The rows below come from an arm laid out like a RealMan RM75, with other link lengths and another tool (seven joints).
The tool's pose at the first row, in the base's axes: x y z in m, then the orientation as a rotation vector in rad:
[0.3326 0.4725 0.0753 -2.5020 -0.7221 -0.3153]
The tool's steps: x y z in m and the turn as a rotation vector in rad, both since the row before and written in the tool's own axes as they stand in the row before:
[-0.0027 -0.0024 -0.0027 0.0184 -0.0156 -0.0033]
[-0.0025 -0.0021 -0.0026 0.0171 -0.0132 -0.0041]
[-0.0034 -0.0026 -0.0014 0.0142 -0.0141 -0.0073]
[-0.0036 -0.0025 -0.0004 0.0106 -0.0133 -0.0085]
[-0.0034 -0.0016 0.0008 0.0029 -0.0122 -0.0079]
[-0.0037 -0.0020 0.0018 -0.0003 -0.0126 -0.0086]
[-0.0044 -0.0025 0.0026 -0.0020 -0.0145 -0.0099]
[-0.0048 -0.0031 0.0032 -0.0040 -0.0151 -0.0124]
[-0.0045 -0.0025 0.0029 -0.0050 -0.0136 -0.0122]
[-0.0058 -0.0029 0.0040 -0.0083 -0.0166 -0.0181]
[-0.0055 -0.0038 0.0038 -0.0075 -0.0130 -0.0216]
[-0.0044 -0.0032 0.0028 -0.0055 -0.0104 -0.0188]
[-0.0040 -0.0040 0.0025 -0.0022 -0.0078 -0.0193]
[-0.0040 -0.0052 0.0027 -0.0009 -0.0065 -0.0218]
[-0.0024 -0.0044 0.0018 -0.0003 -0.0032 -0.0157]
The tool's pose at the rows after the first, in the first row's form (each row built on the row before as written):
[0.3288 0.4716 0.0776 -2.4888 -0.7322 -0.2893]
[0.3254 0.4706 0.0798 -2.4756 -0.7422 -0.2673]
[0.3211 0.4701 0.0810 -2.4642 -0.7566 -0.2467]
[0.3167 0.4699 0.0813 -2.4554 -0.7722 -0.2291]
[0.3130 0.4698 0.0803 -2.4536 -0.7870 -0.2160]
[0.3088 0.4703 0.0786 -2.4545 -0.8031 -0.2041]
[0.3037 0.4712 0.0762 -2.4570 -0.8218 -0.1911]
[0.2979 0.4725 0.0735 -2.4604 -0.8440 -0.1791]
[0.2927 0.4733 0.0708 -2.4642 -0.8655 -0.1692]
[0.2861 0.4741 0.0670 -2.4694 -0.8961 -0.1593]
[0.2792 0.4753 0.0638 -2.4710 -0.9295 -0.1545]
[0.2736 0.4761 0.0615 -2.4709 -0.9581 -0.1509]
[0.2678 0.4774 0.0598 -2.4666 -0.9858 -0.1489]
[0.2612 0.4794 0.0584 -2.4593 -1.0158 -0.1486]
[0.2563 0.4814 0.0578 -2.4531 -1.0367 -0.1500]

